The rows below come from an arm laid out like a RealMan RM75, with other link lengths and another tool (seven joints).
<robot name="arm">
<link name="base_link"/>
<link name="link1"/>
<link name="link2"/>
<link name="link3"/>
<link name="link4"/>
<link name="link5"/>
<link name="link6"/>
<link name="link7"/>
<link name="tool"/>
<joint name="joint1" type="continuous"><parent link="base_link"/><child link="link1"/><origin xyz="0 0 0.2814"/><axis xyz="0 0 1"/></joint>
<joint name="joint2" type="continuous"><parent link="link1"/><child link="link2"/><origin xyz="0 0 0"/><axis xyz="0 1 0"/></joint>
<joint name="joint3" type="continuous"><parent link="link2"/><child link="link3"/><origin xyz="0 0 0.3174"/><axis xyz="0 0 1"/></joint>
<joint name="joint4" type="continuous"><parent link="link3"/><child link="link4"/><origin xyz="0 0 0"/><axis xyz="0 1 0"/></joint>
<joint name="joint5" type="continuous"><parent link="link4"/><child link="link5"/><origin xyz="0 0 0.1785"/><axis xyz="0 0 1"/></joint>
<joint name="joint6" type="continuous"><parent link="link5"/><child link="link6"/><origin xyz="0 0 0"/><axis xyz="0 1 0"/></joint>
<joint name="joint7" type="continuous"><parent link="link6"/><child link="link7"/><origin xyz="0 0 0.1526"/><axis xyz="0 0 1"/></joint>
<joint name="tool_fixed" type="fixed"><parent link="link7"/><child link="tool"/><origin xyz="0.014 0.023 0.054" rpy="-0.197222 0 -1.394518"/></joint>
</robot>
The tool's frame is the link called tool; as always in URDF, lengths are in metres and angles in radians. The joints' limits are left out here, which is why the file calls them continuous.
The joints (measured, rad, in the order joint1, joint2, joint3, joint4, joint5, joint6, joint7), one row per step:
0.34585, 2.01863, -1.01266, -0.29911, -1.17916, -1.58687, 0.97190
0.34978, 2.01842, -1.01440, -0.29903, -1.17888, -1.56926, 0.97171
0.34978, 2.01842, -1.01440, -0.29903, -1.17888, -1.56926, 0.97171
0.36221, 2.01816, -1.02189, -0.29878, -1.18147, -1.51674, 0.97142
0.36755, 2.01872, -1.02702, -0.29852, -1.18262, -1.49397, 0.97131
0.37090, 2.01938, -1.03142, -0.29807, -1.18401, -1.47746, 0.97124
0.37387, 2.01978, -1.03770, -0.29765, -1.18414, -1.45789, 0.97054
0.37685, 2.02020, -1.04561, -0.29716, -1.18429, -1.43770, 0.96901
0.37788, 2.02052, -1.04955, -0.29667, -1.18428, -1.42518, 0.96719
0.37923, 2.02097, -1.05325, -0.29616, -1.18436, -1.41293, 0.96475
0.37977, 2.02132, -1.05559, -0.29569, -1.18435, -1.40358, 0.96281
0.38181, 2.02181, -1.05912, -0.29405, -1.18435, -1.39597, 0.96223
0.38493, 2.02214, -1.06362, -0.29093, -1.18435, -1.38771, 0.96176
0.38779, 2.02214, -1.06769, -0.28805, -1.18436, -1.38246, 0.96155
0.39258, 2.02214, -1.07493, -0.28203, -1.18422, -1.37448, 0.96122
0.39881, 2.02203, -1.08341, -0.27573, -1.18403, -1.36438, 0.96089
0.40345, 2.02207, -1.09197, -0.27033, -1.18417, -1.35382, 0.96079
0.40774, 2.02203, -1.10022, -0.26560, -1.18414, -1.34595, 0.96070
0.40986, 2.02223, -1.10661, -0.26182, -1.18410, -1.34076, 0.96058
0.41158, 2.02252, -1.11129, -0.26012, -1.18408, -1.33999, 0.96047
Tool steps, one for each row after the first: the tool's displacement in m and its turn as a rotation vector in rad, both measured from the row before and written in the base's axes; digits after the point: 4 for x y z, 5 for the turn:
0.0015, 0.0030, -0.0013, 0.00057, -0.01032, -0.01000
0.0000, 0.0000, 0.0000, 0.00000, 0.00000, 0.00000
0.0044, 0.0084, -0.0048, -0.00282, -0.03307, -0.02717
0.0017, 0.0032, -0.0026, -0.00294, -0.01440, -0.01103
0.0014, 0.0019, -0.0022, -0.00328, -0.01073, -0.00822
0.0020, 0.0021, -0.0024, -0.00299, -0.01309, -0.01022
0.0021, 0.0019, -0.0027, -0.00381, -0.01461, -0.00953
0.0016, 0.0010, -0.0015, -0.00111, -0.00920, -0.00679
0.0015, 0.0011, -0.0015, -0.00075, -0.00934, -0.00597
0.0013, 0.0007, -0.0011, -0.00012, -0.00697, -0.00527
0.0006, 0.0006, -0.0014, -0.00270, -0.00500, -0.00351
0.0005, 0.0007, -0.0017, -0.00420, -0.00536, -0.00373
0.0002, 0.0004, -0.0013, -0.00412, -0.00372, -0.00170
0.0003, 0.0004, -0.0024, -0.00788, -0.00554, -0.00300
0.0002, 0.0009, -0.0026, -0.00864, -0.00738, -0.00290
0.0007, 0.0004, -0.0027, -0.00852, -0.00802, -0.00409
0.0003, 0.0002, -0.0023, -0.00810, -0.00656, -0.00196
0.0005, -0.0003, -0.0018, -0.00650, -0.00439, -0.00207
-0.0004, -0.0004, -0.0011, -0.00470, -0.00152, 0.00186

